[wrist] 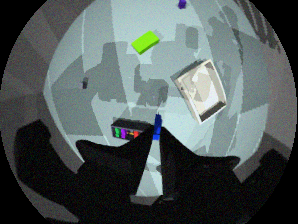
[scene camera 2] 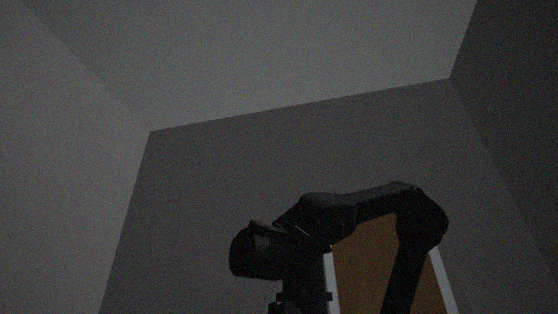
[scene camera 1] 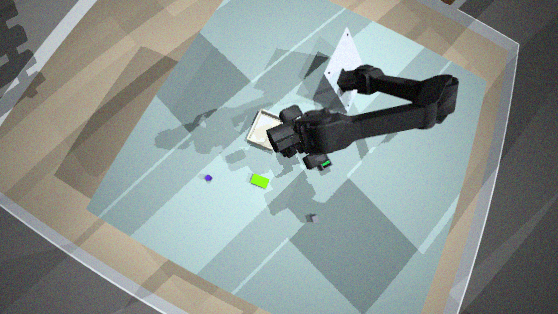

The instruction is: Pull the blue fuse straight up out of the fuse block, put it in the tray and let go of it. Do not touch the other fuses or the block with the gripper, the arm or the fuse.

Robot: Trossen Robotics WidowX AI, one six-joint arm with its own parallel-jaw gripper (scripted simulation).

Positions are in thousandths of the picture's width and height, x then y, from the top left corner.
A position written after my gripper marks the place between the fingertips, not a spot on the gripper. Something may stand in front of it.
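I am carrying a blue fuse in my gripper (wrist: 529, 574). A cream tray (wrist: 676, 386) is in sight too.
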